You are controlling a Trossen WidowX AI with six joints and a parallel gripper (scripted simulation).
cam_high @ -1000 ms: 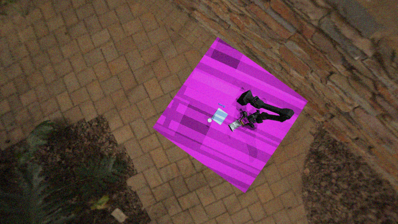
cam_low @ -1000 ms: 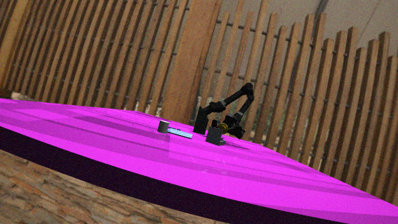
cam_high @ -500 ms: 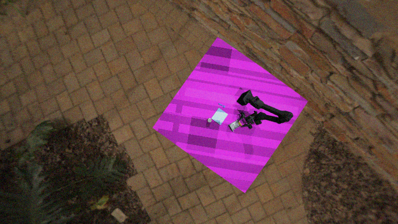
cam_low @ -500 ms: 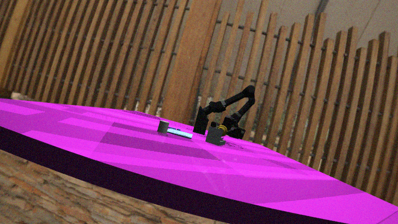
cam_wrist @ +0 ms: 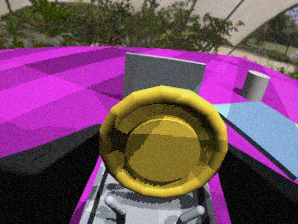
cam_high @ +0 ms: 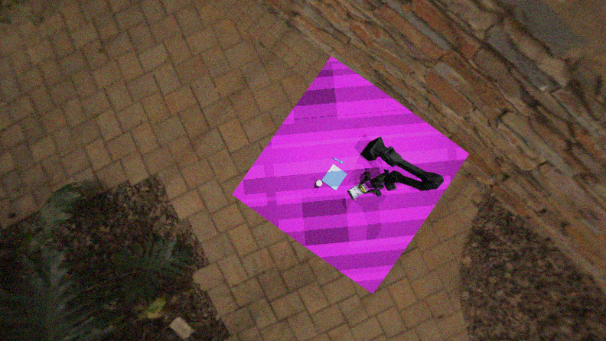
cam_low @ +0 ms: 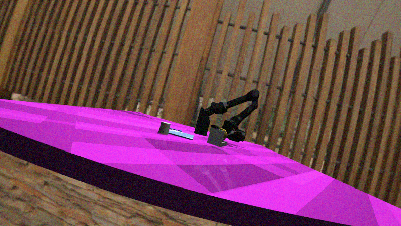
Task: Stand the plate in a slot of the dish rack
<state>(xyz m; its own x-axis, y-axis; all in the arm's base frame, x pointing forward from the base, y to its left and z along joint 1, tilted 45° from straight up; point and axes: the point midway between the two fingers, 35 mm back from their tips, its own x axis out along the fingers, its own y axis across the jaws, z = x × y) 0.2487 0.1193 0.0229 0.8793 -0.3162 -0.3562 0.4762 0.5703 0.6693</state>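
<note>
My gripper tip is now 1 cm past the yellow plate. The rest, counted from my gripper tip: blue spoon (10 cm behind, 24 cm to the right, 5 cm below); then dish rack (2 cm ahead, 1 cm to the right, 3 cm below); then light blue square mat (2 cm ahead, 21 cm to the right, 5 cm below).
</note>
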